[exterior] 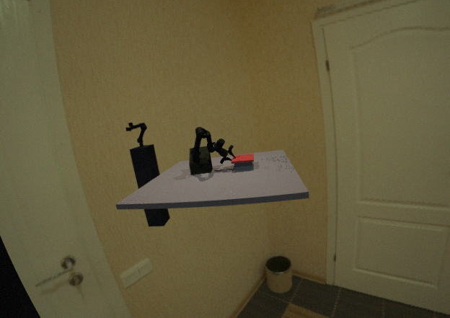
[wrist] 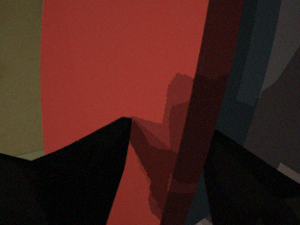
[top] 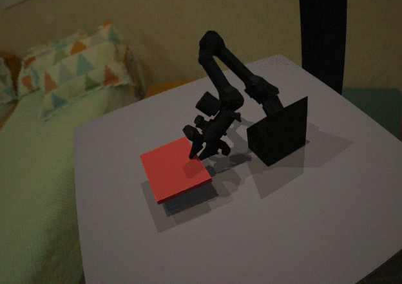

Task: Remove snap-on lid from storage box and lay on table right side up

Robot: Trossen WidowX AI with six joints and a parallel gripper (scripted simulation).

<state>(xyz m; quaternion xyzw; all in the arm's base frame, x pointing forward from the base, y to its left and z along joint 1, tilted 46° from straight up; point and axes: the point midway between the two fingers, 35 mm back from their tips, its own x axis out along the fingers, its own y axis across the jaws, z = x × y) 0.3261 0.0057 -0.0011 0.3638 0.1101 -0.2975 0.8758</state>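
My gripper tip is now 80 mm short of the lid. From my gripper tip the other things lie so: storage box 80 mm ahead, 40 mm below.
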